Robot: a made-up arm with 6 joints. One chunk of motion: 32 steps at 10 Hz.
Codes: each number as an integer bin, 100 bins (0 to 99) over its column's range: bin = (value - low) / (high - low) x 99, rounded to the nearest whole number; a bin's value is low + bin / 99 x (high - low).
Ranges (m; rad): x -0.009..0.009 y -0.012..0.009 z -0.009..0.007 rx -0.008..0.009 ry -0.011..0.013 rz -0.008..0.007
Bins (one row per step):
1: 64 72 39 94 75 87
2: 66 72 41 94 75 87
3: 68 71 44 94 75 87
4: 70 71 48 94 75 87
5: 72 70 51 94 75 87
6: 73 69 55 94 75 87
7: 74 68 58 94 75 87
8: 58 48 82 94 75 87
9: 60 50 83 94 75 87
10: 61 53 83 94 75 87
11: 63 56 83 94 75 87
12: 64 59 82 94 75 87
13: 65 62 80 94 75 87
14: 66 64 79 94 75 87
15: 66 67 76 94 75 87
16: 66 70 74 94 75 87
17: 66 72 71 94 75 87
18: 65 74 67 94 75 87
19: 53 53 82 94 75 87
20: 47 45 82 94 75 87
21: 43 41 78 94 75 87
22: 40 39 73 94 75 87
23: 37 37 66 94 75 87
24: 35 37 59 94 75 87
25: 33 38 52 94 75 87
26: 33 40 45 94 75 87
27: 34 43 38 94 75 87
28: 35 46 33 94 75 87
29: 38 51 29 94 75 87
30: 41 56 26 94 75 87
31: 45 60 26 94 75 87
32: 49 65 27 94 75 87
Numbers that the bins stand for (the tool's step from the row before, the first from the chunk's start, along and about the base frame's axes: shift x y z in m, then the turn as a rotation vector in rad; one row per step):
1: 0.00264 0.00327 -0.00270 0.00814 0.00718 0.00518
2: 0.00300 0.00327 -0.00237 0.00814 0.00718 0.00518
3: 0.00336 0.00306 -0.00189 0.00814 0.00718 0.00518
4: 0.00373 0.00306 -0.00124 0.00814 0.00718 0.00518
5: 0.00409 0.00285 -0.00076 0.00814 0.00718 0.00518
6: 0.00427 0.00264 -0.00011 0.00814 0.00718 0.00518
7: 0.00445 0.00242 0.00037 0.00814 0.00718 0.00518
8: 0.00155 -0.00182 0.00425 0.00814 0.00718 0.00518
9: 0.00191 -0.00139 0.00441 0.00814 0.00718 0.00518
10: 0.00209 -0.00076 0.00441 0.00814 0.00718 0.00518
11: 0.00245 -0.00012 0.00441 0.00814 0.00718 0.00518
12: 0.00264 0.00052 0.00425 0.00814 0.00718 0.00518
13: 0.00282 0.00115 0.00393 0.00814 0.00718 0.00518
14: 0.00300 0.00158 0.00377 0.00814 0.00718 0.00518
15: 0.00300 0.00221 0.00328 0.00814 0.00718 0.00518
16: 0.00300 0.00285 0.00296 0.00814 0.00718 0.00518
17: 0.00300 0.00327 0.00247 0.00814 0.00718 0.00518
18: 0.00282 0.00370 0.00183 0.00814 0.00718 0.00518
19: 0.00064 -0.00076 0.00425 0.00814 0.00718 0.00518
20: -0.00045 -0.00245 0.00425 0.00814 0.00718 0.00518
21: -0.00118 -0.00330 0.00361 0.00814 0.00718 0.00518
22: -0.00173 -0.00373 0.00280 0.00814 0.00718 0.00518
23: -0.00227 -0.00415 0.00167 0.00814 0.00718 0.00518
24: -0.00264 -0.00415 0.00054 0.00814 0.00718 0.00518
25: -0.00300 -0.00394 -0.00060 0.00814 0.00718 0.00518
26: -0.00300 -0.00352 -0.00173 0.00814 0.00718 0.00518
27: -0.00282 -0.00288 -0.00286 0.00814 0.00718 0.00518
28: -0.00264 -0.00224 -0.00367 0.00814 0.00718 0.00518
29: -0.00209 -0.00118 -0.00431 0.00814 0.00718 0.00518
30: -0.00155 -0.00012 -0.00480 0.00814 0.00718 0.00518
31: -0.00082 0.00073 -0.00480 0.00814 0.00718 0.00518
32: -0.00009 0.00179 -0.00464 0.00814 0.00718 0.00518

